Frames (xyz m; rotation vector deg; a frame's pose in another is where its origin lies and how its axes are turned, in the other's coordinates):
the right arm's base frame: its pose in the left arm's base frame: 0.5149 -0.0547 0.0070 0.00 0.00 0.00
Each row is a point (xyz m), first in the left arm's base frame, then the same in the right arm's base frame.
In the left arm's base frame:
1: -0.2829 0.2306 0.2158
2: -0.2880 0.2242 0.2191
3: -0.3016 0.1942 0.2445
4: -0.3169 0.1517 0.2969
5: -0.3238 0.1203 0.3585
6: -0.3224 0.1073 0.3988
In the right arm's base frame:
1: -0.7978 0.2853 0.2088
2: -0.8029 0.2789 0.2121
3: -0.8165 0.2489 0.2375
4: -0.8318 0.2064 0.2899
5: -0.8387 0.1750 0.3515
6: -0.8373 0.1620 0.3918

